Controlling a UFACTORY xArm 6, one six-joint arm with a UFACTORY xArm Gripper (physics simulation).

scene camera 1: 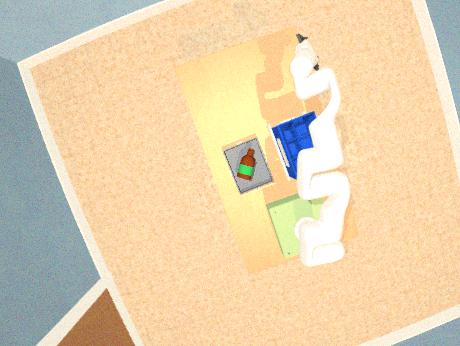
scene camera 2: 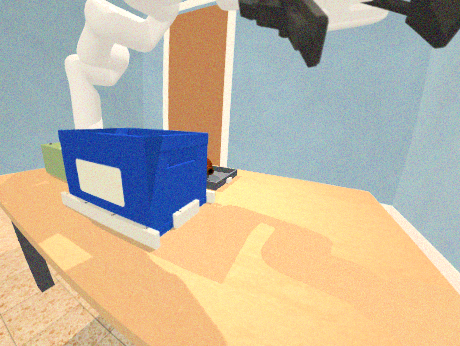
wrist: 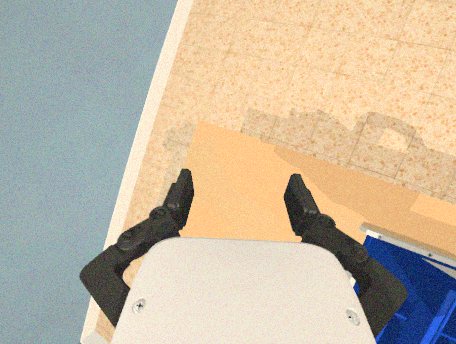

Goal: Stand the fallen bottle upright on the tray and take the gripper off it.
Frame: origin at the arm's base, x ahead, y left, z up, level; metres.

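Seen in the pictures: gripper, fingertip midpoint: (scene camera 2: 390, 35) (wrist: 239, 182).
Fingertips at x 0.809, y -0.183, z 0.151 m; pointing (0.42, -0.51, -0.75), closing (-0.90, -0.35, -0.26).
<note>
Pixels of each thing's middle, then the offset from my fingertips to it. "spot": a spot on its surface instead. Level surfaces: height alone.
- brown bottle, body centre: (scene camera 1: 247, 163) 0.219 m down, 0.407 m back, 0.376 m left
- grey tray, surface spot: (scene camera 1: 263, 176) spot: 0.255 m down, 0.502 m back, 0.311 m left
- tall blue bin, body centre: (scene camera 2: 136, 169) (scene camera 1: 300, 146) 0.173 m down, 0.395 m back, 0.102 m left
- table, surface height: 0.261 m down
A brown bottle (scene camera 1: 246, 166) with a green label lies on its side in the grey tray (scene camera 1: 263, 176), its neck towards the top of the view in scene camera 1. In scene camera 2 a small part of the bottle (scene camera 2: 209, 165) shows past the blue bin, above the tray (scene camera 2: 229, 176). My gripper (scene camera 1: 309, 51) (scene camera 2: 375, 55) (wrist: 239, 182) is open and empty. It hangs high above the far end of the table, well away from the bottle and beyond the blue bin. Neither bottle nor tray shows in the wrist view.
A tall blue bin (scene camera 1: 296, 135) (scene camera 2: 175, 180) (wrist: 387, 265) stands beside the tray, with low white strips (scene camera 2: 115, 222) around its base. A green box (scene camera 1: 285, 225) (scene camera 2: 52, 159) stands near the arm's base. The arm reaches over the bin. The table (scene camera 1: 220, 100) (scene camera 2: 300, 290) carries them.
</note>
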